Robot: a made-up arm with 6 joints.
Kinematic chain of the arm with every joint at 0, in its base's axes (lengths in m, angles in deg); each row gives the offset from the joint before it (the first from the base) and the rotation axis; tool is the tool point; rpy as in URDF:
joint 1: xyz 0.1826 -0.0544 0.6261 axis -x
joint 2: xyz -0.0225 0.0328 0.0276 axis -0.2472 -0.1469 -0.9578
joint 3: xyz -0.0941 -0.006 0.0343 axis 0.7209 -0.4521 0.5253
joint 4: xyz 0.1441 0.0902 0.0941 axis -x
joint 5: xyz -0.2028 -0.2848 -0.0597 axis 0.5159 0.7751 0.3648
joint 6: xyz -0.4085 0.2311 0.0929 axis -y
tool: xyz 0.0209 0.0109 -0.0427 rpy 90 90 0
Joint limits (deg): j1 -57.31..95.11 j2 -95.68..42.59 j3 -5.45..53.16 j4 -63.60..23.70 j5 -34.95..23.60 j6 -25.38..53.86
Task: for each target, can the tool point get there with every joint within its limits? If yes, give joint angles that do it. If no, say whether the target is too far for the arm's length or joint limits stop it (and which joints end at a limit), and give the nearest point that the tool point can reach.
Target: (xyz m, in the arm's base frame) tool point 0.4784 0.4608 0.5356
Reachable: no: joint limits stop it (at a limit: joint 2, joint 3, joint 4, joint 5) | nearest point 0.0623 0.4985 0.5290 | short by 0.418 m
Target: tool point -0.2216 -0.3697 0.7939
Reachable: yes | joints 24.69 -50.82 34.19 -48.58 -13.22 0.09
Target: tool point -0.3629 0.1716 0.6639
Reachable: yes | joints -9.80 28.91 23.19 -29.47 2.33 -11.61
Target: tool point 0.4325 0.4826 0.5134
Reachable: no: joint limits stop it (at a limit: joint 2, joint 3, joint 4, joint 5) | nearest point 0.0625 0.4974 0.5103 | short by 0.370 m
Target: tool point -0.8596 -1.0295 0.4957
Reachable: no: too far | nearest point -0.3041 -0.4925 0.5844 | short by 0.778 m
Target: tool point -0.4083 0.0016 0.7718
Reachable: yes | joints -22.22 17.69 18.36 -3.34 10.36 -9.13
